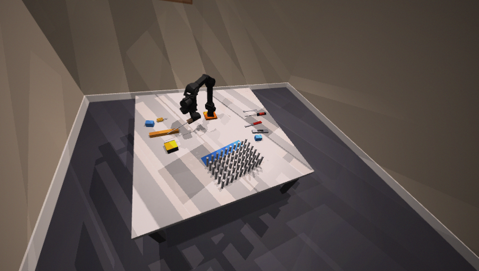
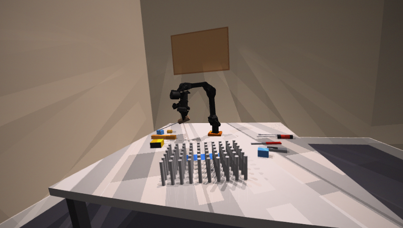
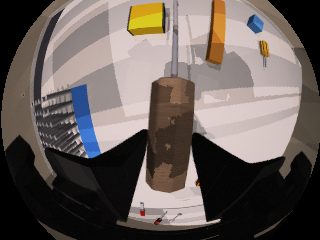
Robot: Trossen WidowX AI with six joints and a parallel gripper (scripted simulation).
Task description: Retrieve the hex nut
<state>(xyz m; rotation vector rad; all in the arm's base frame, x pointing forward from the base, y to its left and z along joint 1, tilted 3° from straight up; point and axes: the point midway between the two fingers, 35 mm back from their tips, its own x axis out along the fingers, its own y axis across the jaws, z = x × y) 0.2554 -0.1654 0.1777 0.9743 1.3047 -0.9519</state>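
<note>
The blue taped strip lies 23 cm to the left of my gripper tip, 20 cm ahead of it and 18 cm below it. The rest, counted from my gripper tip: orange bar: 23 cm to the right, 16 cm below, 3 cm behind; then black block: 17 cm to the right, 16 cm below, 13 cm ahead; then wooden-handled tool: 9 cm to the right, 4 cm below, 3 cm ahead.
</note>
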